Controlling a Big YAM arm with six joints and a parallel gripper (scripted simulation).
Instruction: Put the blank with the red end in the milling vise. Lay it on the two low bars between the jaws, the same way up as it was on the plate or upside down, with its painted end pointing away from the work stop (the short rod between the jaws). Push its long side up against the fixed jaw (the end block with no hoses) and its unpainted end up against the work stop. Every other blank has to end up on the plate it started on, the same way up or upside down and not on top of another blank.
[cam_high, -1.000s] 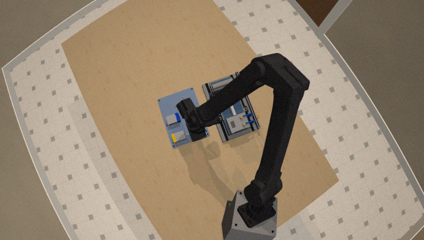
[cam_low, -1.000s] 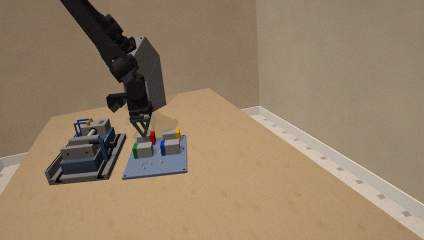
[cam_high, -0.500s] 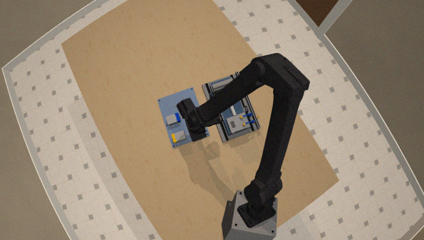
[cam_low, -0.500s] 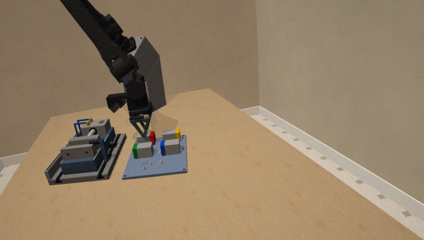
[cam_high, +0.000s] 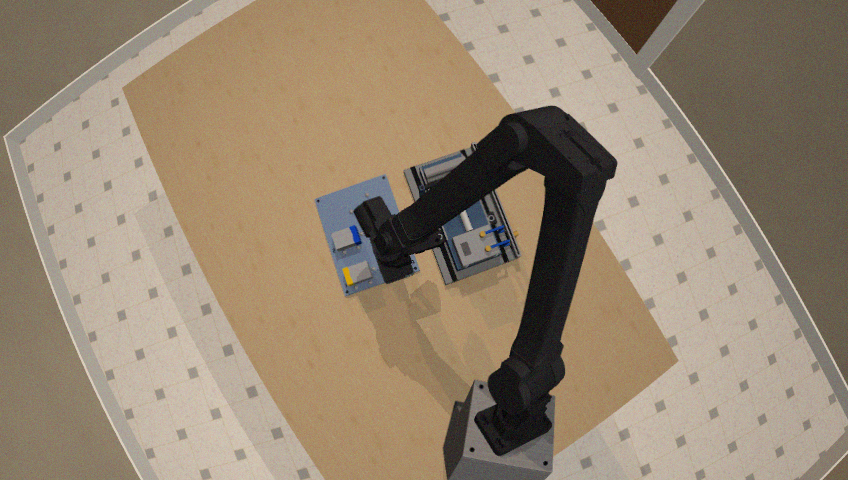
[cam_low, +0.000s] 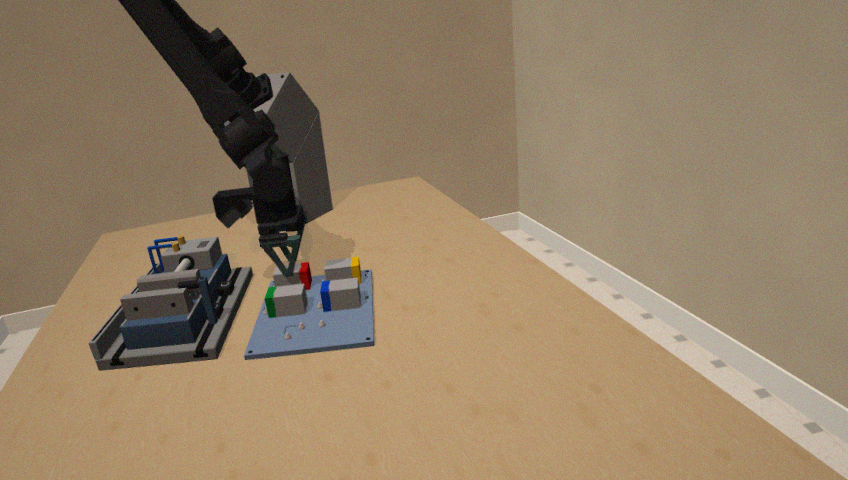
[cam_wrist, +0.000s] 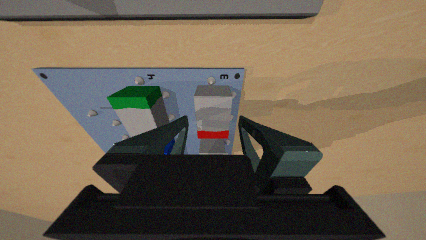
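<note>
My hand is 30 mm above the red-ended blank. Also, from my hand: yellow-ended blank 90 mm to the left, 30 mm below, 20 mm ahead; then green-ended blank 90 mm ahead, 30 mm below, 20 mm to the right; then blue plate 100 mm ahead, 50 mm below, 30 mm to the left.
</note>
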